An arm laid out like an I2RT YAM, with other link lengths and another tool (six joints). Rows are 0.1 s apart.
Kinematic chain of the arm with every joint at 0, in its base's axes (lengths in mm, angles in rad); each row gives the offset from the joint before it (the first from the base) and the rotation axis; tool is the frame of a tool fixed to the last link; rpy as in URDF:
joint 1: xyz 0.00 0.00 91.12 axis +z
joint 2: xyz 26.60 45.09 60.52 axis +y
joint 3: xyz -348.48 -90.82 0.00 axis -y
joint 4: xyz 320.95 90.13 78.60 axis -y
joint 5: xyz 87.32 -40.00 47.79 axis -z
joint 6: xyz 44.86 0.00 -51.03 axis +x
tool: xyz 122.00 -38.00 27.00 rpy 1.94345 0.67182 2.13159
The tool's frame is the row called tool.
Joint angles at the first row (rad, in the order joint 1, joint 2, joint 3, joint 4, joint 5, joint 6):
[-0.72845 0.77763 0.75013 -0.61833 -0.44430 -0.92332]
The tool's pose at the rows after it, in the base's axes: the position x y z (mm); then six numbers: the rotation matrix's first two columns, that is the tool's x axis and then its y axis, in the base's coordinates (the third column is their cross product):
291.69, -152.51, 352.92, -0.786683, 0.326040, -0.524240, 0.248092, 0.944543, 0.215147
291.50, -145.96, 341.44, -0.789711, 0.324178, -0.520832, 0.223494, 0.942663, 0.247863
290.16, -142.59, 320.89, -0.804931, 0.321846, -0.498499, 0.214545, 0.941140, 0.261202
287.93, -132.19, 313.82, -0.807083, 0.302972, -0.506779, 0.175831, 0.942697, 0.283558
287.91, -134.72, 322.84, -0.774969, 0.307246, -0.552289, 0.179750, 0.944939, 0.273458
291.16, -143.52, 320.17, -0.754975, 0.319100, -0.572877, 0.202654, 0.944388, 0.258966
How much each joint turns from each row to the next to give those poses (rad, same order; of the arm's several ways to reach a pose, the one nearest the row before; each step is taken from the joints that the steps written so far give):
[-0.02010 0.01697 -0.01071 0.01390 -0.07857 -0.00626]
[-0.00154 -0.01071 -0.03677 0.01535 -0.03842 0.00917]
[-0.00307 -0.00152 -0.04434 0.00767 -0.01390 -0.01370]
[-0.00159 -0.02298 -0.03381 0.00764 -0.04597 -0.00470]
[-0.00152 -0.02610 -0.01850 0.06101 0.00134 0.03203]
[0.00003 0.00601 -0.02615 0.07068 0.02463 0.02011]

